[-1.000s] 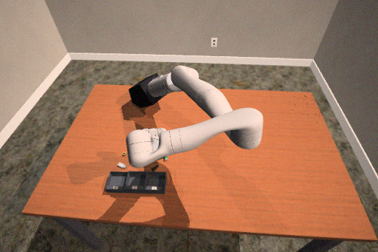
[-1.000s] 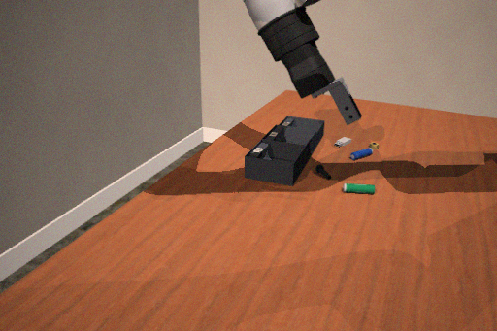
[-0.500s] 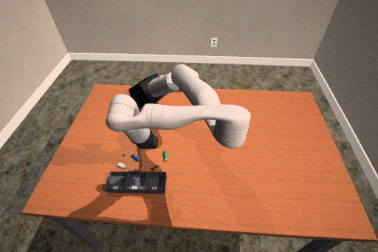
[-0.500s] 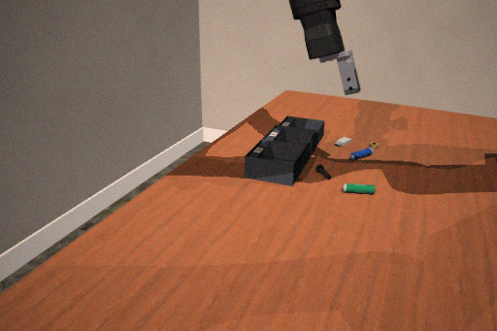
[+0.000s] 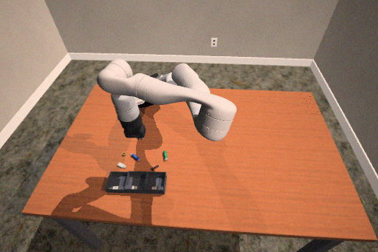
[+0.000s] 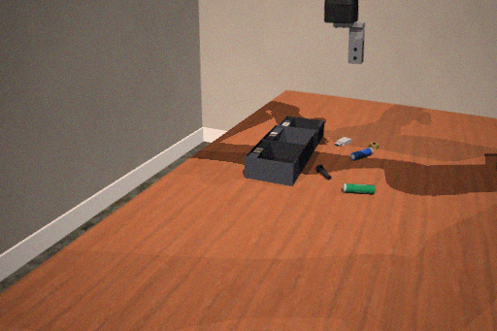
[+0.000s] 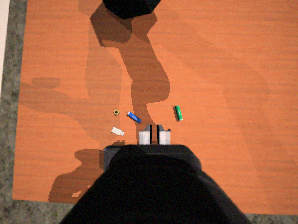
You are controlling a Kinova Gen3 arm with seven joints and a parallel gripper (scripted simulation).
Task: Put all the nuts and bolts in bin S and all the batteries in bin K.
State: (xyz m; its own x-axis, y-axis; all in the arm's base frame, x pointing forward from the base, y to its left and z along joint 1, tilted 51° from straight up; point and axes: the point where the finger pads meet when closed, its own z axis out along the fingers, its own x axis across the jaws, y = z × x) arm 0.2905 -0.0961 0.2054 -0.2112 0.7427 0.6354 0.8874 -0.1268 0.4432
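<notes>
The three-compartment bin tray lies 11 cm ahead of my hand and 19 cm below it. Round my hand: blue battery: 1 cm behind, 6 cm to the right, 20 cm below; green battery: 5 cm behind, 7 cm to the left, 20 cm below; black bolt: 2 cm ahead, 5 cm to the left, 20 cm below.
</notes>
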